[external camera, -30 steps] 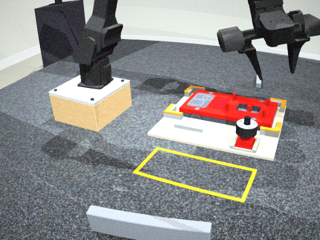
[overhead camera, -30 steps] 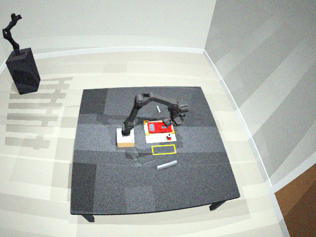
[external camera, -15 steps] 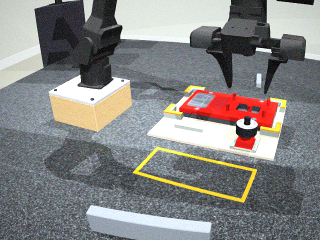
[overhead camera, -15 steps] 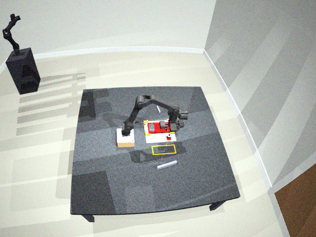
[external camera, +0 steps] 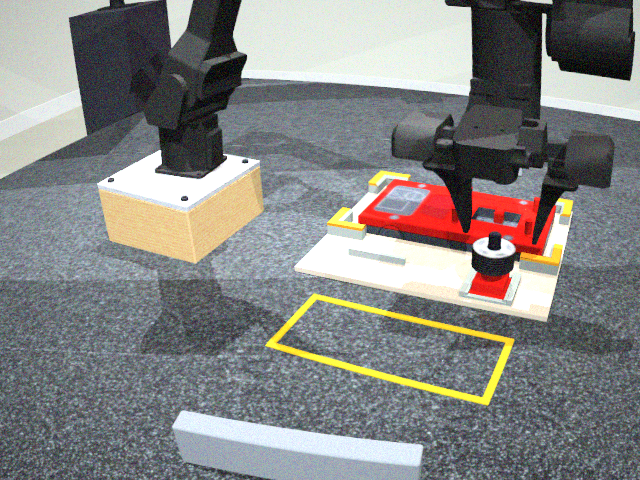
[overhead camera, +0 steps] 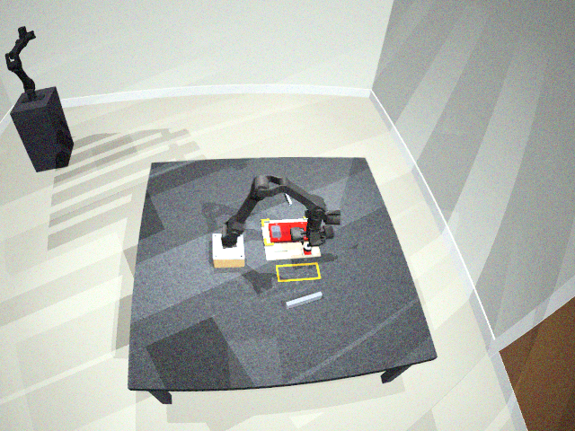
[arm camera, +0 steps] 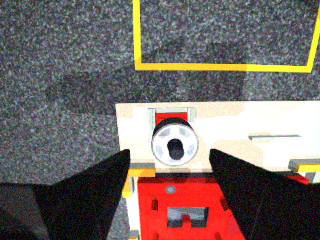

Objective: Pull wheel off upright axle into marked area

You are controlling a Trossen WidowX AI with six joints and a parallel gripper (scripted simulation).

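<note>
The black wheel lies 2 cm below my gripper tip. The rest, counted from my gripper tip: small grey block: 33 cm to the left, 5 cm below; then grey bar: 25 cm to the right, 10 cm behind, 4 cm below; then upright axle: 2 cm below, 1 cm behind.
</note>
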